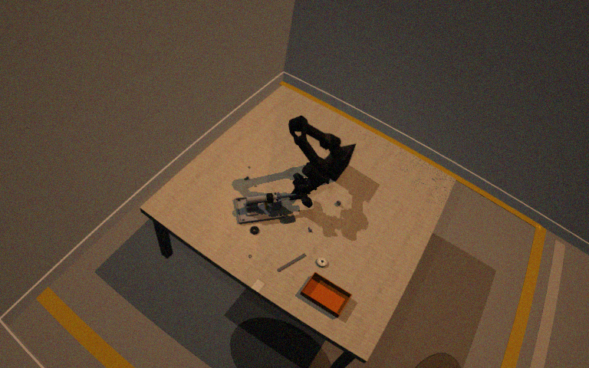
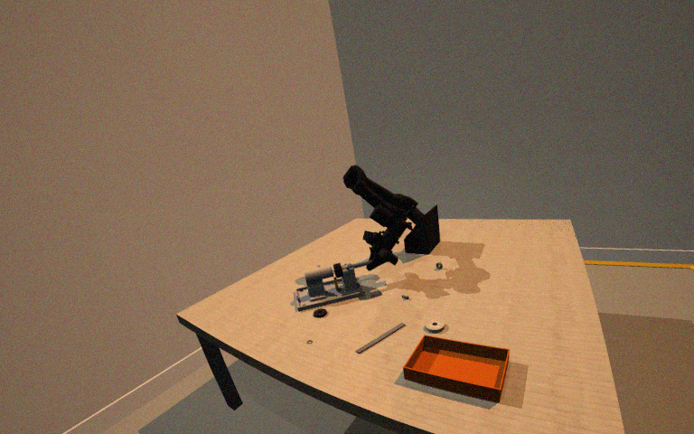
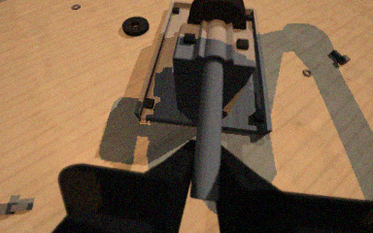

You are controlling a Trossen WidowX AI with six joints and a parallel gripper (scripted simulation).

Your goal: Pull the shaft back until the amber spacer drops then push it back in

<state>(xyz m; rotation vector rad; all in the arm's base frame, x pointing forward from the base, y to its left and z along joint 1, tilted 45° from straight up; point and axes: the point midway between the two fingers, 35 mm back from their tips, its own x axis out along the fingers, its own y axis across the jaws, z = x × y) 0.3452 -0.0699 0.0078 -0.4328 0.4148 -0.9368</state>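
Right now the dark spacer is 70 mm ahead of my gripper tip, 60 mm to the right of it and 20 mm above it. The rest, counted from my gripper tip: grey shaft 30 mm to the right, 30 mm ahead, 20 mm above; grey bar 270 mm ahead, 200 mm to the left, 50 mm below; amber spacer 90 mm ahead, 80 mm to the right, 20 mm below.
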